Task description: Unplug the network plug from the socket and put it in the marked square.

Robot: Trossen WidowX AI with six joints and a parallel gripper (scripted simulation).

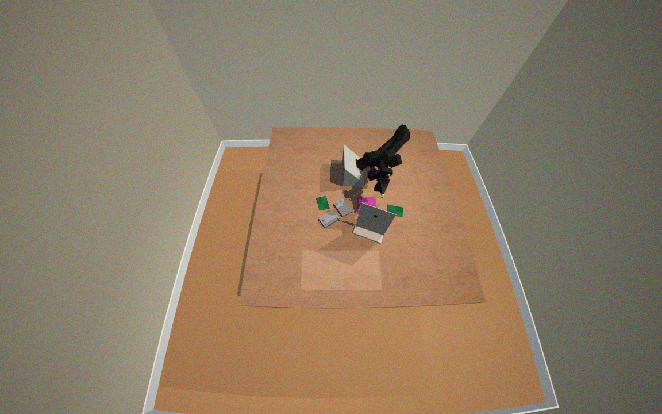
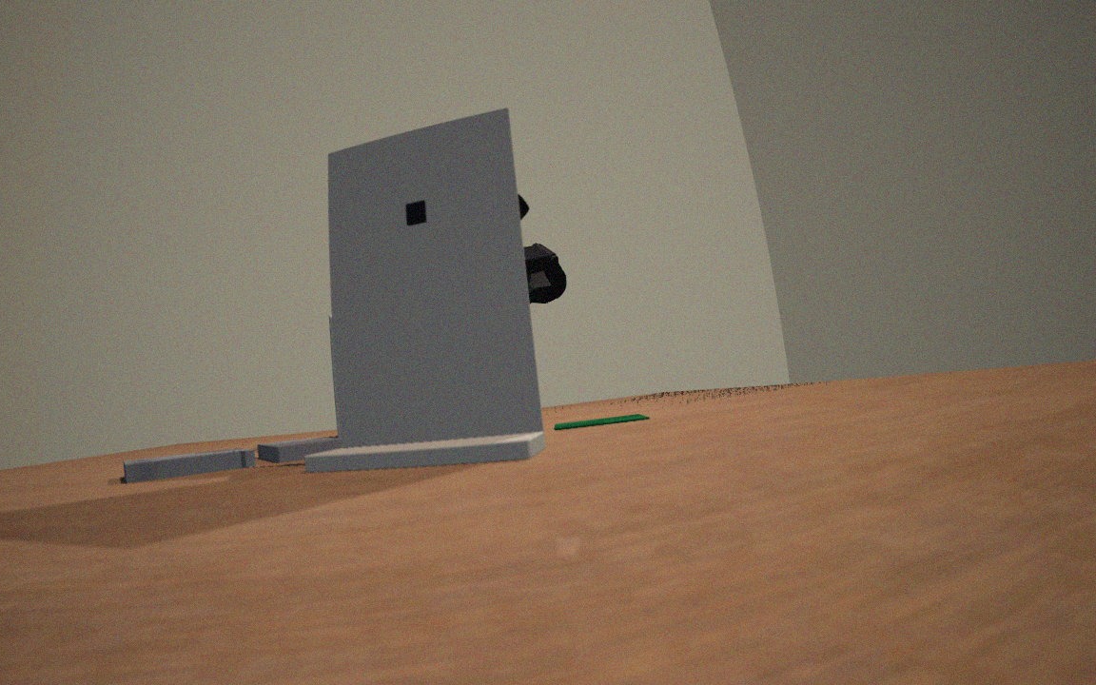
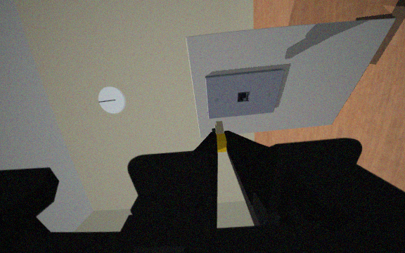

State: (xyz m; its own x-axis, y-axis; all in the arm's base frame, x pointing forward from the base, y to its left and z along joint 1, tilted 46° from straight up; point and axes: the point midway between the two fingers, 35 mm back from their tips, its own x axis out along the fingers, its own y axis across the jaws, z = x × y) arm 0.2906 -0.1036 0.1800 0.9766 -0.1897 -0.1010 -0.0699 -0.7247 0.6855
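The magenta marked square is 80 mm behind my gripper tip, 30 mm to the right of it and 250 mm below it. From my gripper tip the other things lie so: network plug: right at my gripper tip; grey panel: 100 mm ahead, 50 mm to the right, 120 mm below.
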